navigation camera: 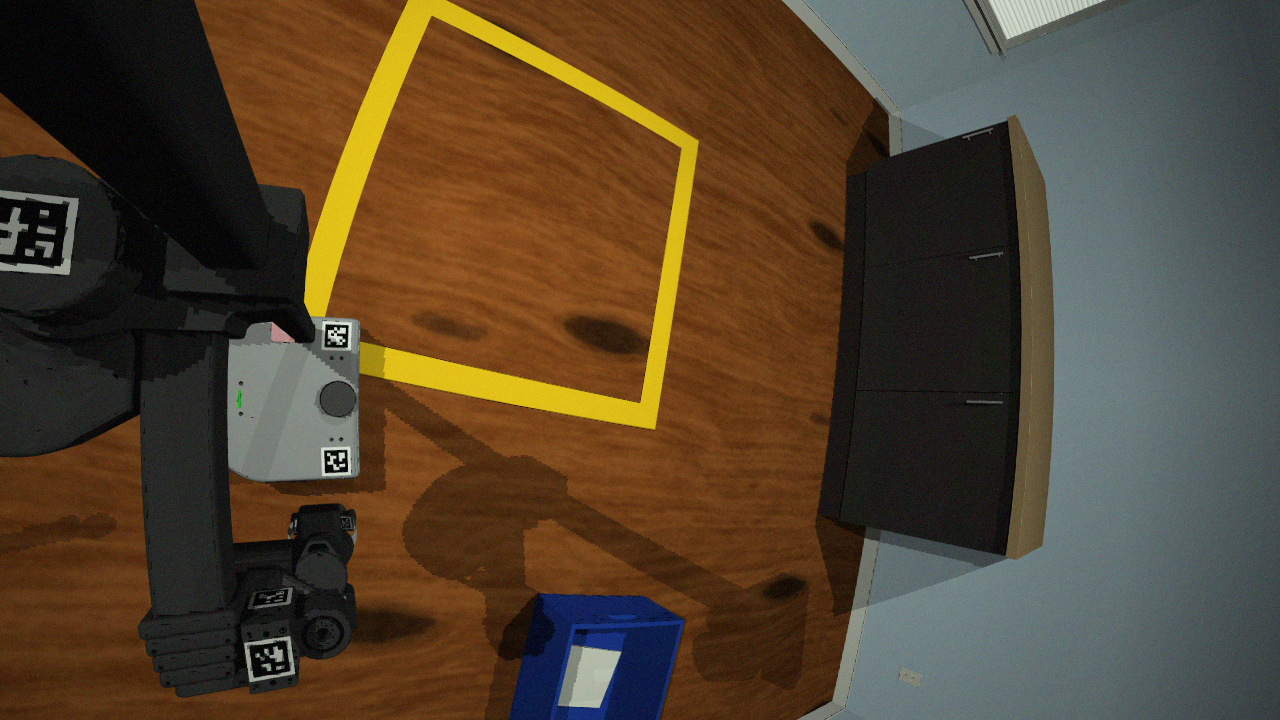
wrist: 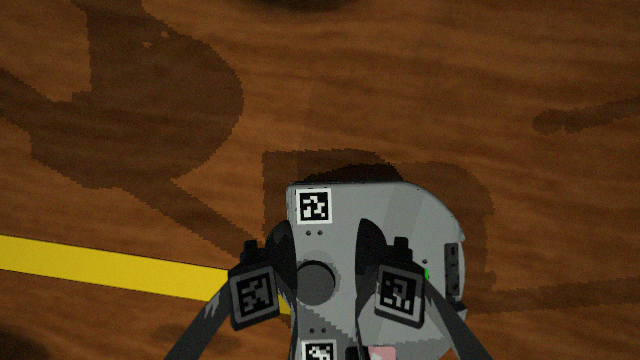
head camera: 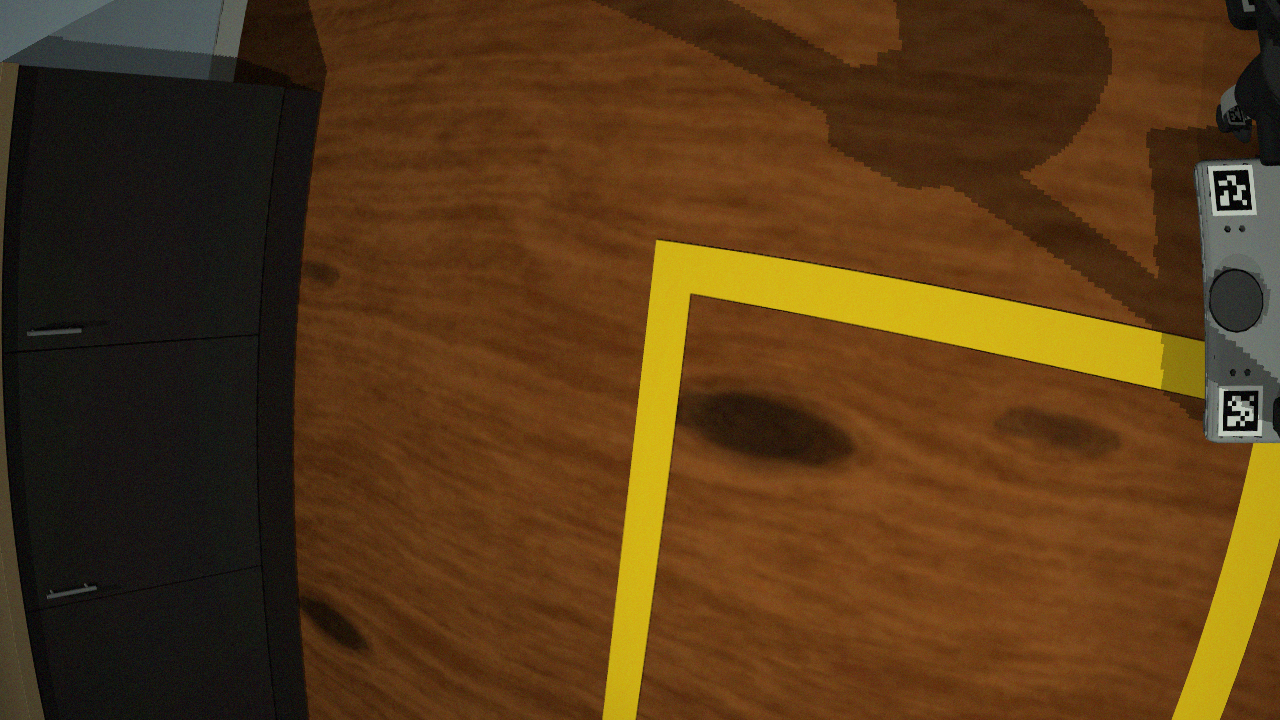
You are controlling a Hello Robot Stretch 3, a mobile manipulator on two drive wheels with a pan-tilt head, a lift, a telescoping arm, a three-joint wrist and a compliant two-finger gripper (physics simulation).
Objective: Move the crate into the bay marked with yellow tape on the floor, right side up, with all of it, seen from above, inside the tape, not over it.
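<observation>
My gripper [head camera: 1263, 120], also in navigation camera view [navigation camera: 324, 516] and wrist view [wrist: 325, 245]. Dark cabinet [head camera: 158, 220], also in navigation camera view [navigation camera: 941, 429]. Blue crate [navigation camera: 647, 634]; out of frame in wrist view, out of frame in head camera view.
</observation>
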